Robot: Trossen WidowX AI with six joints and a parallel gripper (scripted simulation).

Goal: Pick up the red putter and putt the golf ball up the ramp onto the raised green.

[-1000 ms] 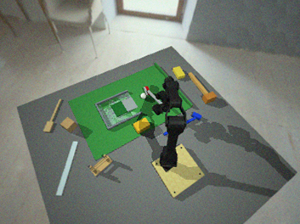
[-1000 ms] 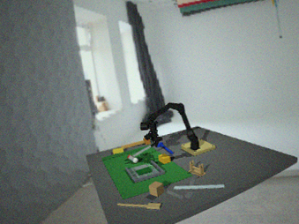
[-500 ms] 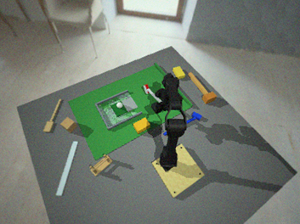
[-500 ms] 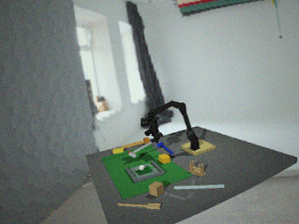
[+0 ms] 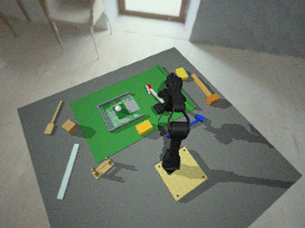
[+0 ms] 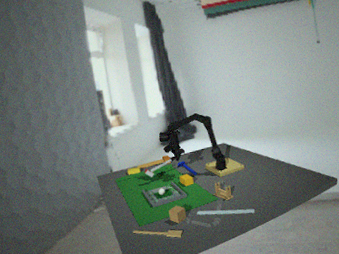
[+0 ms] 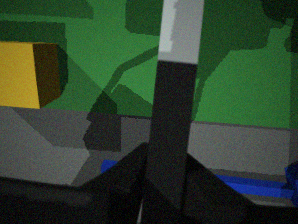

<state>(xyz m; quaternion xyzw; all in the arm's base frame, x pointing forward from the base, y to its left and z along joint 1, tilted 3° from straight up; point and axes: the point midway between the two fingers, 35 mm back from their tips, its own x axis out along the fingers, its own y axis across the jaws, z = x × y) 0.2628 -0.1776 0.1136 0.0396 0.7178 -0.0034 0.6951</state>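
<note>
Now: gripper tip 120 mm short of the red putter and 10 mm above it. Also, from my gripper tip: blue putter: 110 mm below, 110 mm behind, 80 mm to the right; green mat: 220 mm ahead, 120 mm to the left, 120 mm below; white golf ball: 240 mm ahead, 230 mm to the left, 90 mm below.
</note>
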